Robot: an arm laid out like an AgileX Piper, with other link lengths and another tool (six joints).
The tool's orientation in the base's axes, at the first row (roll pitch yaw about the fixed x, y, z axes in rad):
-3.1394, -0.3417, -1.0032
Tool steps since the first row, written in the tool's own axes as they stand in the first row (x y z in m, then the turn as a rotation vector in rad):
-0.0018, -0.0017, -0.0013, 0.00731, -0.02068, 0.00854
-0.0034, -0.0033, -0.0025, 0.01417, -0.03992, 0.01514
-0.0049, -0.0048, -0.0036, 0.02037, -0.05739, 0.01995
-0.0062, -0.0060, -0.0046, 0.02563, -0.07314, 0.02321
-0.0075, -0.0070, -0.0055, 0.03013, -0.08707, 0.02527
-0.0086, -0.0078, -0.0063, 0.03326, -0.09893, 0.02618
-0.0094, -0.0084, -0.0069, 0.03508, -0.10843, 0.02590
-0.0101, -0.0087, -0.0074, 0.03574, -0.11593, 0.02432
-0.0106, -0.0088, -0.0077, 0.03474, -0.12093, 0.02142
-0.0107, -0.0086, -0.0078, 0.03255, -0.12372, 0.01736
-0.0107, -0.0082, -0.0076, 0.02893, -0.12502, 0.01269
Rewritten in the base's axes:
0.0003, 0.0027, 0.0006, 0.02269, 0.00292, -0.00555
0.0006, 0.0052, 0.0012, 0.04358, 0.00597, -0.00943
0.0009, 0.0075, 0.0018, 0.06232, 0.00909, -0.01185
0.0011, 0.0094, 0.0023, 0.07885, 0.01247, -0.01313
0.0011, 0.0113, 0.0027, 0.09324, 0.01582, -0.01353
0.0011, 0.0128, 0.0031, 0.10499, 0.01946, -0.01332
0.0011, 0.0139, 0.0034, 0.11387, 0.02320, -0.01242
0.0009, 0.0148, 0.0036, 0.12023, 0.02716, -0.01070
0.0006, 0.0153, 0.0037, 0.12341, 0.03146, -0.00829
0.0004, 0.0153, 0.0038, 0.12392, 0.03585, -0.00519
0.0001, 0.0151, 0.0036, 0.12233, 0.04073, -0.00200

